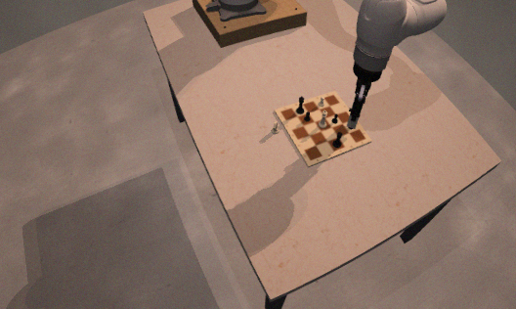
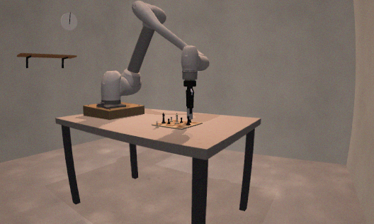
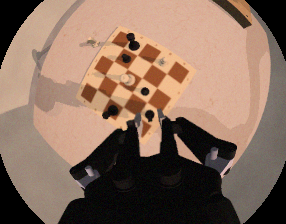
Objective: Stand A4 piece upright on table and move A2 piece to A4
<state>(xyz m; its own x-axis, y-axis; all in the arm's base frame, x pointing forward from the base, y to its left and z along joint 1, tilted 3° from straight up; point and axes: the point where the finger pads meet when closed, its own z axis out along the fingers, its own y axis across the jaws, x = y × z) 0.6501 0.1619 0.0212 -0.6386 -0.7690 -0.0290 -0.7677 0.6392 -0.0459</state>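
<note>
Right now my hand is 80 mm to the left of the chessboard, 60 mm above it and 30 mm past it. From my hand the other things lie so: small white piece 110 mm behind, 50 mm to the right, 40 mm below.
</note>
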